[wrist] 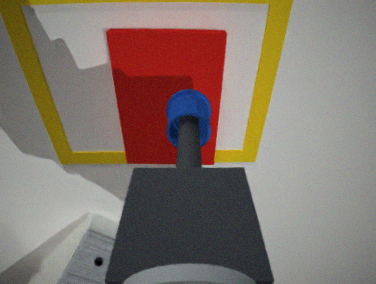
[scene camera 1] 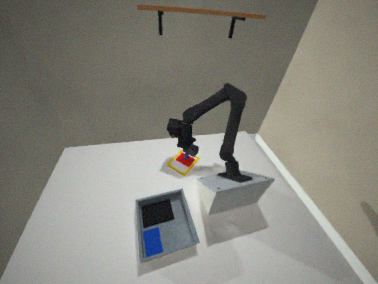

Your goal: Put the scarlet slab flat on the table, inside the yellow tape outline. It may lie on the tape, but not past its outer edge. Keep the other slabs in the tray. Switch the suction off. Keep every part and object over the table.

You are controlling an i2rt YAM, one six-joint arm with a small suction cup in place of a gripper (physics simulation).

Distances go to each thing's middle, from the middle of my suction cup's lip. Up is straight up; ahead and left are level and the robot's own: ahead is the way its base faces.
Labels:
My suction cup is now 1 cm to the right of the scarlet slab (wrist: 148,65), 1 cm short of it and 1 cm above it. From my suction cup the other things lie so: grey tray (scene camera 1: 179,233): 34 cm to the left, 20 cm ahead.

